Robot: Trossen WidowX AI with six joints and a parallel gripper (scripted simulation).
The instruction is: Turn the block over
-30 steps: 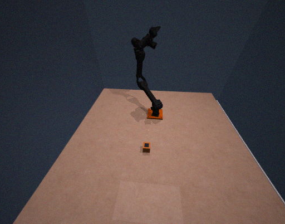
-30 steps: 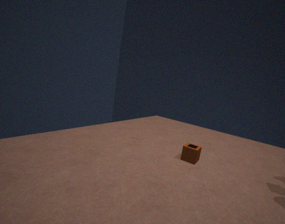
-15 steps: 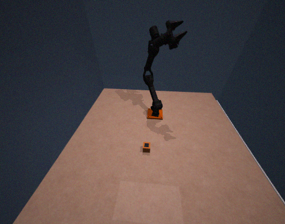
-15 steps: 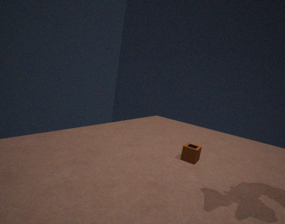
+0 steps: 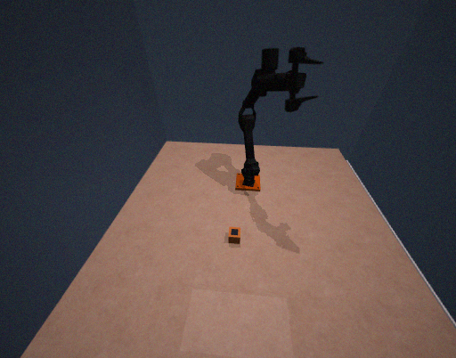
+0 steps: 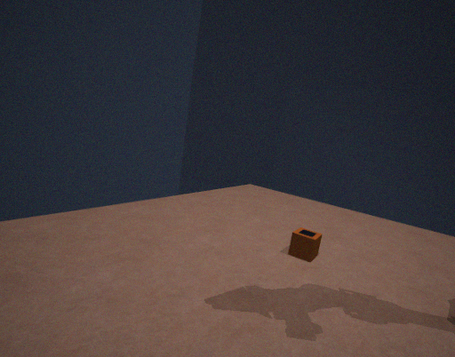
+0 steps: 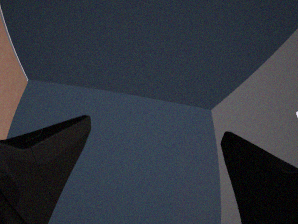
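Right now the orange block is 57 cm below my gripper tip, 24 cm ahead of it and 20 cm to the right of it.
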